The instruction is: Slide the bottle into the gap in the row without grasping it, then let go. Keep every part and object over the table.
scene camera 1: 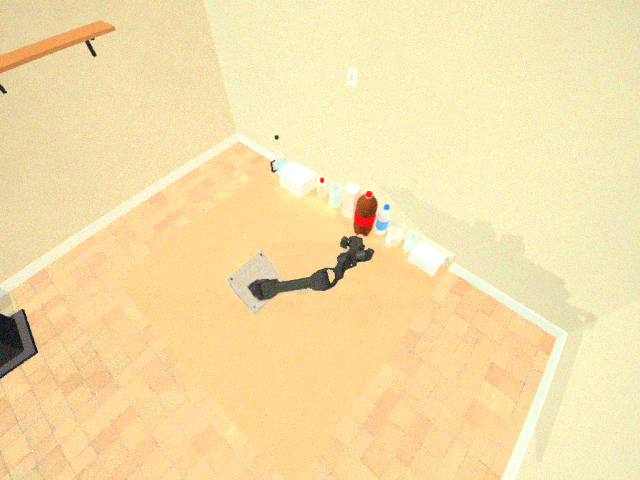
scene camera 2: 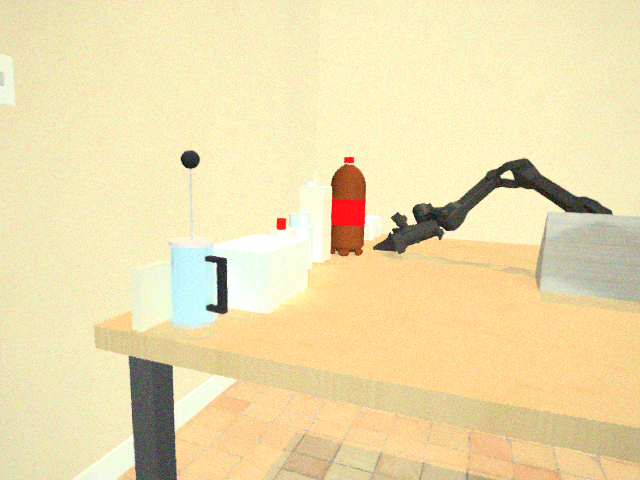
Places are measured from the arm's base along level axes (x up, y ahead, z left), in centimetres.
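Pixels of known places: gripper, fingertip midpoint: (scene camera 1: 362, 241) (scene camera 2: 373, 248); arm's base at its link origin: (scene camera 1: 256, 287) (scene camera 2: 602, 249).
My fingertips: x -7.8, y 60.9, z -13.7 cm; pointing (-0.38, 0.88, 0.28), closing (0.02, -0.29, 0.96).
Ahead of a thing's pixels: the offset from my fingertips to its middle.
The brown bottle @[dx +13.5, dy +7.0, dz +5.8 cm] (scene camera 1: 365, 212) (scene camera 2: 347, 212) with a red label and red cap stands upright on the table. In scene camera 1 it is between a white carton @[dx +11.3, dy +11.2, dz +19.3 cm] (scene camera 1: 351, 198) (scene camera 2: 315, 222) and a small blue-capped bottle @[dx +9.3, dy +13.6, dz -2.0 cm] (scene camera 1: 382, 221); its base looks slightly nearer the arm than theirs. How far it sits inside the gap is hard to tell. My gripper (scene camera 1: 357, 240) (scene camera 2: 375, 248) is shut and empty, low over the table on the arm side of the bottle. In scene camera 2 a small space shows between the fingertips and the bottle's base.
The row also holds a white box @[dx +4.0, dy +3.9, dz +58.7 cm] (scene camera 1: 297, 178) (scene camera 2: 263, 273), a red-capped bottle @[dx +5.5, dy +9.2, dz +41.7 cm] (scene camera 1: 322, 188), a pale bottle @[dx +5.6, dy +10.0, dz +31.0 cm] (scene camera 1: 334, 196), a white mug @[dx +2.8, dy +11.4, dz -11.7 cm] (scene camera 1: 394, 236), a pale jar @[dx +4.2, dy +16.0, dz -20.3 cm] (scene camera 1: 410, 241) and another white box @[dx +2.5, dy +14.8, dz -31.9 cm] (scene camera 1: 428, 257). A French press @[dx +12.7, dy +3.3, dz +77.1 cm] (scene camera 1: 279, 163) (scene camera 2: 192, 284) stands at one end, near the table's edge.
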